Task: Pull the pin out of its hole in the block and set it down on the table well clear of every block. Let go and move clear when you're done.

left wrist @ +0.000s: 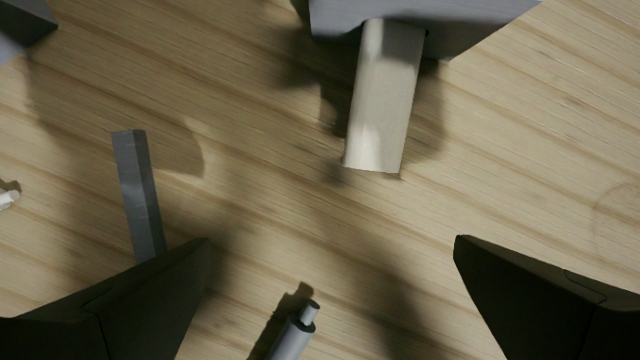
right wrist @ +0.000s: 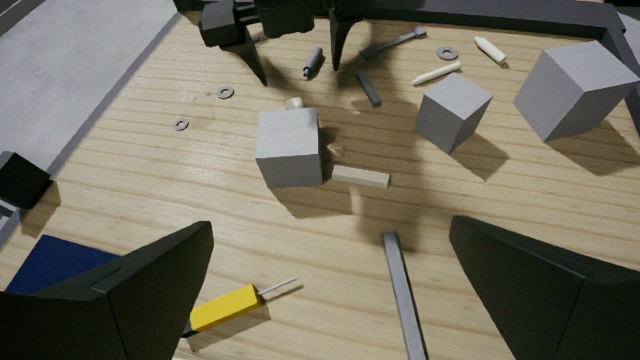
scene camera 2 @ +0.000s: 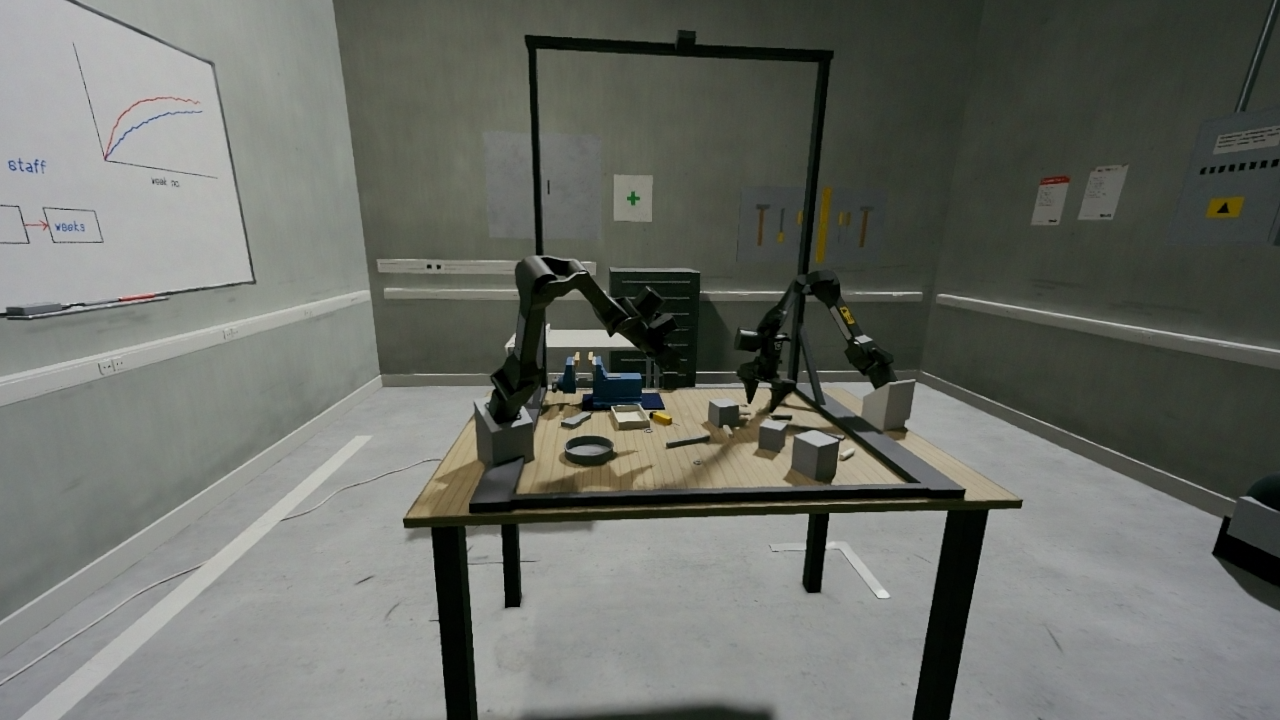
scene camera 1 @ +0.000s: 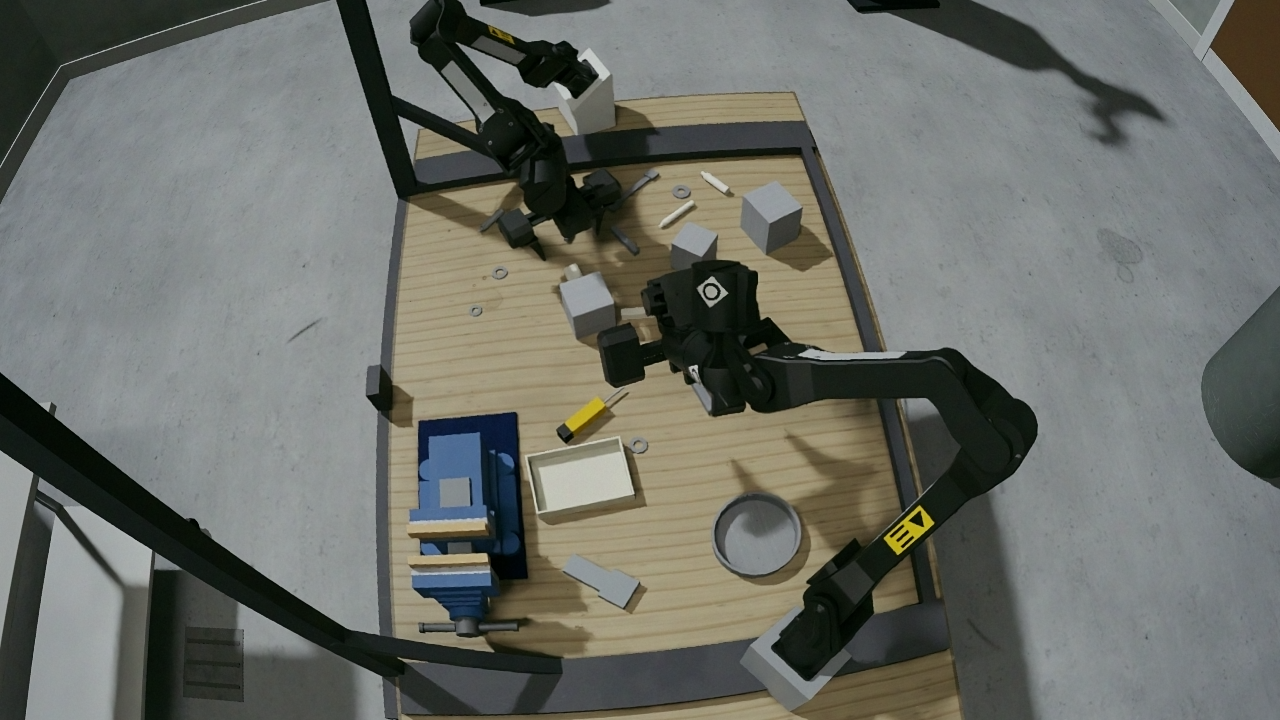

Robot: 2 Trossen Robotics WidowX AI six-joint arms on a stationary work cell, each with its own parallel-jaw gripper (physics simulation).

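Frame: origin at the left arm's base, x ahead, y left, z up, level; millimetres.
Where they show: left gripper, fingertip midpoint: (left wrist: 334,247) (right wrist: 300,77) (scene camera 2: 759,408) (scene camera 1: 570,246); right gripper, fingertip midpoint: (right wrist: 333,230) (scene camera 2: 679,365) (scene camera 1: 656,321); left arm's base, link origin: (scene camera 1: 581,78); right arm's base, link origin: (scene camera 2: 503,410) (scene camera 1: 803,651).
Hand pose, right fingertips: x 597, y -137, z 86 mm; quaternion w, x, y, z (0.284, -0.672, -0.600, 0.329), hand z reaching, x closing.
Note:
Things, the pixels of their centre, and the offset from my right fingertips.
- cream pin, body centre: (left wrist: 387,69) (right wrist: 293,122) (scene camera 1: 578,285) 211 mm back, 30 mm right, 166 mm down
- grey block, body centre: (right wrist: 291,149) (scene camera 1: 587,305) (scene camera 2: 723,412) 167 mm back, 33 mm right, 160 mm down
- cream bar, body centre: (right wrist: 360,176) (scene camera 1: 642,312) 135 mm back, 39 mm left, 184 mm down
- dark bar, body centre: (left wrist: 141,201) (right wrist: 368,88) (scene camera 1: 624,240) 274 mm back, 75 mm left, 186 mm down
- grey stepped pin, body centre: (left wrist: 284,353) (right wrist: 312,62) (scene camera 2: 781,416) 343 mm back, 3 mm left, 184 mm down
- screwdriver, body centre: (right wrist: 238,302) (scene camera 1: 592,411) (scene camera 2: 665,419) 14 mm back, 93 mm right, 182 mm down
- tray, body centre: (scene camera 1: 579,478) (scene camera 2: 629,416) 71 mm ahead, 150 mm right, 180 mm down
- vise, body centre: (scene camera 1: 457,508) (scene camera 2: 607,379) 75 mm ahead, 317 mm right, 115 mm down
A cream pin (scene camera 1: 572,271) (left wrist: 384,97) (right wrist: 294,103) sticks sideways out of the hole in a grey block (scene camera 1: 588,304) (scene camera 2: 723,412) (left wrist: 470,20) (right wrist: 288,147); its inner end is hidden in the block. My left gripper (scene camera 1: 571,241) (scene camera 2: 762,404) (left wrist: 333,247) (right wrist: 300,77) is open and empty, above the table on the pin's side of the block. The pin's free end lies ahead of its fingers in the left wrist view, touching neither. My right gripper (right wrist: 333,230) is open and empty, high over the table; its fingertips are hidden in scene camera 1.
Two more grey blocks (scene camera 1: 693,244) (scene camera 1: 771,217) stand toward the upper right. A cream bar (right wrist: 360,176) lies beside the pin's block. A dark bar (left wrist: 137,195) and a grey stepped pin (left wrist: 295,332) lie near my left fingers. A screwdriver (scene camera 1: 586,413), tray (scene camera 1: 538,490) and vise (scene camera 1: 458,456) are lower.

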